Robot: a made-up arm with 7 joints.
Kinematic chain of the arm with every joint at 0, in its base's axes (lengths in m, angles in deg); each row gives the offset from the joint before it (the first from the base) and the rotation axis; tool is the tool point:
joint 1: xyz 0 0 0.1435 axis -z
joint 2: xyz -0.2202 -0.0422 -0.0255 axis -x
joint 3: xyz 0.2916 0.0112 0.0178 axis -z
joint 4: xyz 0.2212 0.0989 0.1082 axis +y
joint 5: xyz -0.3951 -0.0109 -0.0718 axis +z
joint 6: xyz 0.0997 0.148 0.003 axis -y
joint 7: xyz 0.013 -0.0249 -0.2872 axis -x
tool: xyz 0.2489 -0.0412 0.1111
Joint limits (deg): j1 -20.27..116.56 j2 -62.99..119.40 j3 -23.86..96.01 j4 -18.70..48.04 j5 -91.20..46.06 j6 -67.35..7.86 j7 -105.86..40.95
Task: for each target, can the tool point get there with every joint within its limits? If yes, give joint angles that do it. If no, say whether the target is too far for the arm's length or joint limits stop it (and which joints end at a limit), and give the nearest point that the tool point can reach.
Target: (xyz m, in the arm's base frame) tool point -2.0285 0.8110 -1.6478
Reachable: no: too far | nearest point -0.4635 0.1078 -0.2299 | short by 2.226 m
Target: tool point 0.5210 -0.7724 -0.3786
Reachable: no: joint limits stop it (at a limit: joint 4, joint 5, joint 6, joint 7) | nearest point 0.3076 -0.4561 -0.1586 | short by 0.440 m
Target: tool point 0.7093 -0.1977 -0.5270
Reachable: no: joint limits stop it (at a limit: joint 4, joint 5, joint 6, joint 7) | nearest point 0.4515 -0.1258 -0.2663 | short by 0.374 m
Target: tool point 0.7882 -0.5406 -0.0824
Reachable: no: joint limits stop it (at a limit: joint 4, joint 5, joint 6, joint 7) | nearest point 0.5032 -0.3451 -0.0045 | short by 0.354 m
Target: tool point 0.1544 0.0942 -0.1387
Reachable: yes | joints 11.59 7.54 65.16 11.47 15.92 -44.59 -46.60
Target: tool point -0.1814 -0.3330 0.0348
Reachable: yes | joints 101.56 60.05 62.80 9.92 14.96 -0.37 5.78
